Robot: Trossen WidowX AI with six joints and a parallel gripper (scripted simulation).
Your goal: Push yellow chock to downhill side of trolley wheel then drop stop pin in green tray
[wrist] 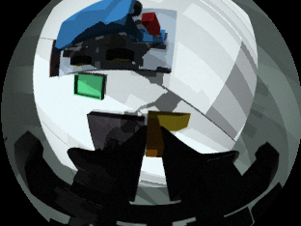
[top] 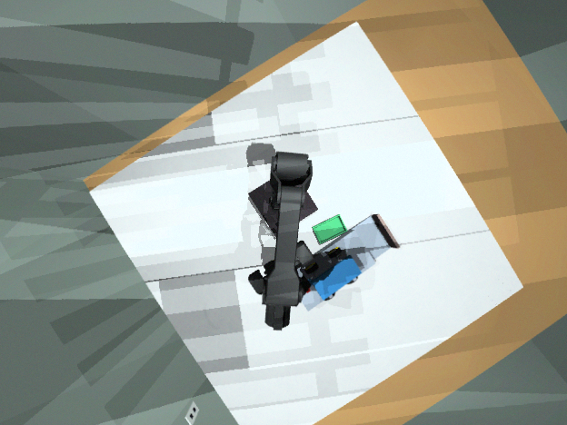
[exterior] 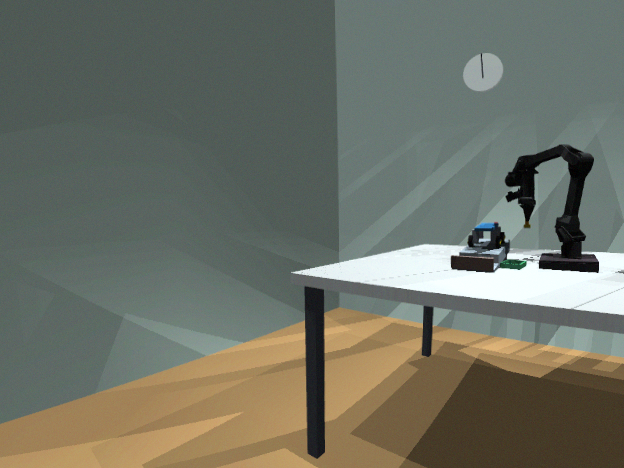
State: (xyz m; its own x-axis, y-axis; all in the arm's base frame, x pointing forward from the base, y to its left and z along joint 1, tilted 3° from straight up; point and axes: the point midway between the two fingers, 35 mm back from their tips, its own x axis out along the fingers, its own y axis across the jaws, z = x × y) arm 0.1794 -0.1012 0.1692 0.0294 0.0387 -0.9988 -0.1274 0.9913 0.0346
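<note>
Right now the red-headed stop pin is 13 cm ahead of my gripper tip, 4 cm below it and 2 cm to the left of it. The rest, counted from my gripper tip: ramp: 14 cm to the left, 14 cm ahead, 13 cm below; then blue trolley: 14 cm ahead, 13 cm to the left, 6 cm below; then yellow chock: 2 cm to the right, 1 cm below.
</note>
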